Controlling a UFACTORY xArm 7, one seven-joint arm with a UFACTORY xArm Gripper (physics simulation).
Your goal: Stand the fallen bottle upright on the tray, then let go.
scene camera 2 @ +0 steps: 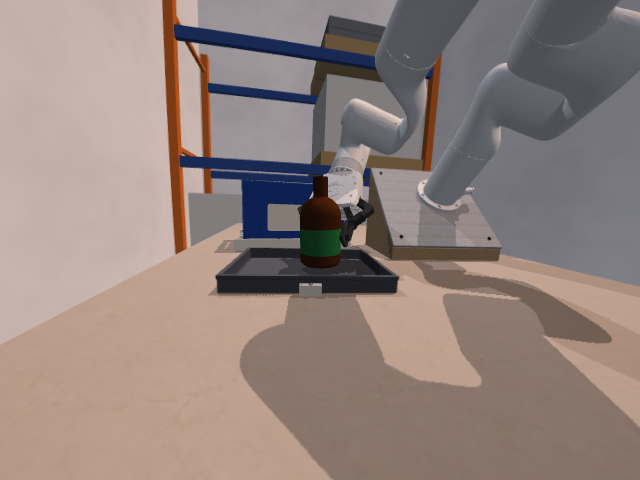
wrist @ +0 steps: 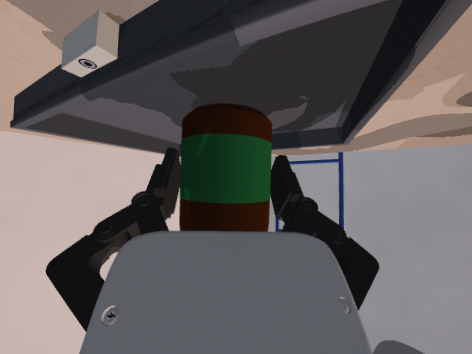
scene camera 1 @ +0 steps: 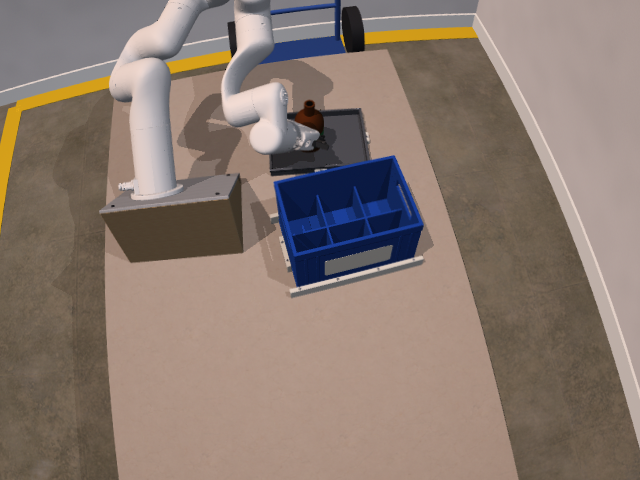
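Pixels of known places: gripper, between the fingertips: point(scene camera 2: 322, 241) point(wrist: 227, 165); arm's base, origin of its link: point(scene camera 2: 437, 196) point(scene camera 1: 157, 193).
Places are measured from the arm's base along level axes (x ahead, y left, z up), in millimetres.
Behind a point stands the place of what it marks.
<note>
The brown bottle point(scene camera 1: 309, 119) {x 378, y 154, z -26 mm} point(scene camera 2: 320, 214) {x 388, y 209, z -52 mm} point(wrist: 226, 170) {x 358, y 143, z -98 mm} with a green label stands upright, neck up, within the rim of the dark grey tray point(scene camera 1: 347, 135) {x 483, y 186, z -153 mm} point(scene camera 2: 258, 284) {x 482, y 265, z -146 mm} point(wrist: 310, 65) {x 308, y 150, z -153 mm}. Its base is at or very near the tray floor; I cannot tell whether it touches. My gripper point(scene camera 1: 318, 142) point(scene camera 2: 321, 236) {x 374, y 168, z -104 mm} point(wrist: 227, 165) {x 374, y 168, z -104 mm} reaches in from the side and is shut on the bottle, one black finger on each side at the label in the wrist view. In scene camera 2 the bottle hides part of the gripper; in scene camera 1 the wrist hides part of the bottle.
A blue divided crate point(scene camera 1: 310, 266) {x 308, y -223, z -46 mm} point(scene camera 2: 253, 209) {x 511, y -25, z -54 mm} stands close beside the tray, with pale rails point(scene camera 1: 356, 277) {x 408, y -228, z -133 mm} along its edges. The arm's base block point(scene camera 1: 175, 232) {x 31, y -89, z -34 mm} point(scene camera 2: 444, 253) {x 55, y 113, z -142 mm} is to one side. A blue cart point(scene camera 1: 310, 48) stands beyond the tray.
</note>
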